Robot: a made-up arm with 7 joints.
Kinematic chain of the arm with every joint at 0, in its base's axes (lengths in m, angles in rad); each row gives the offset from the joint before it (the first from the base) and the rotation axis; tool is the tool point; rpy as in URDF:
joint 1: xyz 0 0 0.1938 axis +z
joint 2: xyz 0 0 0 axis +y
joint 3: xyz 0 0 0.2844 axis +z
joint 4: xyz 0.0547 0 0 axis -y
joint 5: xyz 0.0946 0 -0.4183 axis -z
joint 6: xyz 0 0 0 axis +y
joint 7: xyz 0.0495 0 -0.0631 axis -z
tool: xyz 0 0 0 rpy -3.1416 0 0
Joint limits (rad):
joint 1: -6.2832..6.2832
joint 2: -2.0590..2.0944
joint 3: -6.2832..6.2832
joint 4: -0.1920..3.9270
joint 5: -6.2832..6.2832
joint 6: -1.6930..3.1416
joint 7: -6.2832..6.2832
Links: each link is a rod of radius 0.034 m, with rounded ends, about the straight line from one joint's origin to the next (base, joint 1, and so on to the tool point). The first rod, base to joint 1, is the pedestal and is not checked.
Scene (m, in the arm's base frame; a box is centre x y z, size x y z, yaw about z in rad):
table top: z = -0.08
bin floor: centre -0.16 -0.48 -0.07 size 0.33 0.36 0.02 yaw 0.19
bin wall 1: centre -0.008 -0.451 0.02 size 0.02 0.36 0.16 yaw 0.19
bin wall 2: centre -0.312 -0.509 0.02 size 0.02 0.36 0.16 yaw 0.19
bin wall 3: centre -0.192 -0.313 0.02 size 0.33 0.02 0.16 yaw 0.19
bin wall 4: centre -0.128 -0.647 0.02 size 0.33 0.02 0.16 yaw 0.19
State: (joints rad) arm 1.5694 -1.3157 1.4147 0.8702 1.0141 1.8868 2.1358
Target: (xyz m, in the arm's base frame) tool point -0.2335 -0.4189 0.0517
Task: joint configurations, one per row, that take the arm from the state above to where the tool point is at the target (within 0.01 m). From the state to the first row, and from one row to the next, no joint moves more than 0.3 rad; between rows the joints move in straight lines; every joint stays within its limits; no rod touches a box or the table.
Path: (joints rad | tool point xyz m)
1: 1.8278 -1.2453 1.4602 0.9363 1.0162 1.9481 2.1358 | -0.4145 -0.1795 0.1997
2: 2.0862 -1.1749 1.5056 1.0025 1.0183 2.0094 2.1358 | -0.3455 -0.3126 0.1962
3: 2.3446 -1.1044 1.5511 1.0686 1.0203 2.0707 2.1358 | -0.2335 -0.4189 0.1971
4: 2.2702 -1.1668 1.7071 1.0927 1.0471 2.0250 2.1358 | -0.2346 -0.4247 0.1261
5: 2.1957 -1.2292 1.8631 1.1168 1.0739 1.9793 2.1358 | -0.2335 -0.4189 0.0517

